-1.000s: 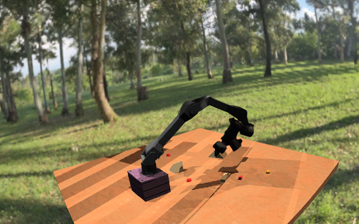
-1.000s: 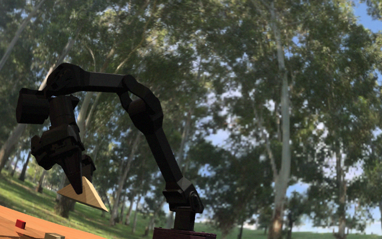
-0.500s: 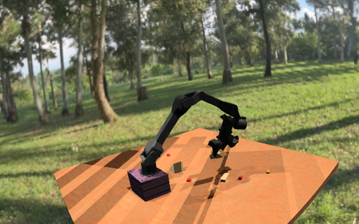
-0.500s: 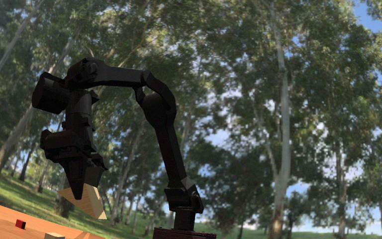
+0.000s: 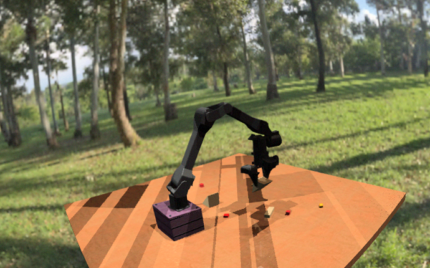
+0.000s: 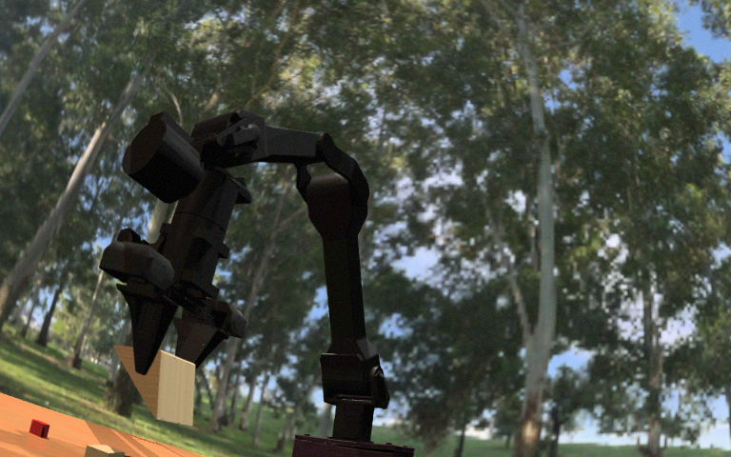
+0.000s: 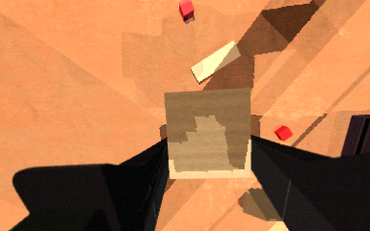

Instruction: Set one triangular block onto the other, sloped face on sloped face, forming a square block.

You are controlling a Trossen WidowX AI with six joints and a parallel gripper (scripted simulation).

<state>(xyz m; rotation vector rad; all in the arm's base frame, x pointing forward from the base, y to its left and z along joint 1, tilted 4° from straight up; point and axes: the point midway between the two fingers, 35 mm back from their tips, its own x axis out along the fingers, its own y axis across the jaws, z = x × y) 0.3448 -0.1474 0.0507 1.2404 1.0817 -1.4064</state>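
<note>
My gripper tip is now 50 mm past the cream bar, 80 mm to the left of it and 100 mm above it. The rest, counted from my gripper tip: flat dark piece: 190 mm ahead, 160 mm to the left, 100 mm below; orange cube: 90 mm ahead, 270 mm to the right, 100 mm below; triangular block: 10 mm to the left, 10 mm above.
</note>
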